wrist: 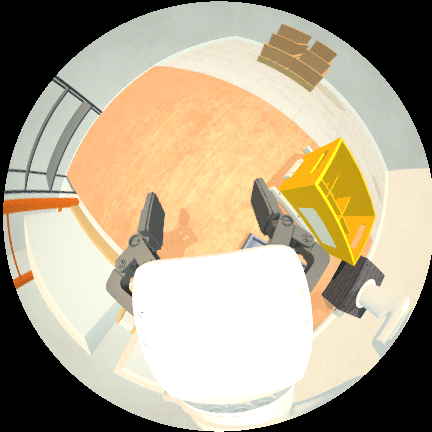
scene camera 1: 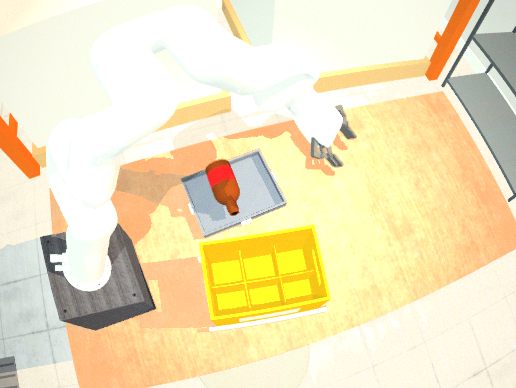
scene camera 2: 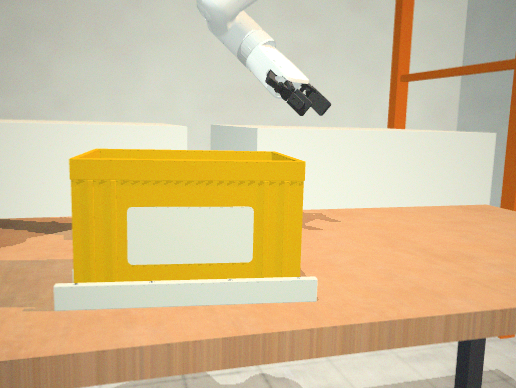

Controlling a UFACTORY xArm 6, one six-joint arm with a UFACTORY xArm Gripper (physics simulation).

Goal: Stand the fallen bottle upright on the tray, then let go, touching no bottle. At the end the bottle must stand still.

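Frame: origin at the arm's base, x ahead, y left, z up, level; centimetres.
Seen in the pictures: gripper, fingertip midpoint: (wrist: 205, 194) (scene camera 1: 345, 151) (scene camera 2: 317, 110); arm's base, link origin: (wrist: 365, 293) (scene camera 1: 86, 267).
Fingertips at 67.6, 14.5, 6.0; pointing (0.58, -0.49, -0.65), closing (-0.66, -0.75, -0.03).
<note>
Pixels of each thing's top centre, then the offset from my fingertips to it, as dx, dy, dz. "spot": a spot on its surface instead.
- brown bottle, top centre: (scene camera 1: 225, 183) -29.3, +5.8, -16.6
- grey tray, surface spot: (scene camera 1: 275, 187) spot: -15.0, +4.7, -22.9
- yellow crate, top centre: (scene camera 2: 189, 154) (scene camera 1: 264, 272) (wrist: 356, 203) -25.4, -22.8, -7.0
A brown bottle (scene camera 1: 222, 182) with a red label lies on its side on the grey tray (scene camera 1: 275, 187), in scene camera 1. Its neck points toward the yellow crate and its base is at the tray's far edge. My gripper (scene camera 1: 345, 148) (scene camera 2: 312, 107) (wrist: 205, 194) is open and empty, tilted downward, high above the table to the right of the tray and well apart from the bottle. In the wrist view a corner of the tray (wrist: 254, 241) shows; the bottle does not show there. The crate hides tray and bottle in scene camera 2.
A yellow crate (scene camera 1: 264, 311) (scene camera 2: 187, 192) (wrist: 304, 191) with empty compartments stands near the tray, with white strips at its foot. The dark robot base block (scene camera 1: 102, 310) (wrist: 345, 285) is left of it in scene camera 1. A grey shelf unit (scene camera 1: 482, 97) stands beyond the table.
</note>
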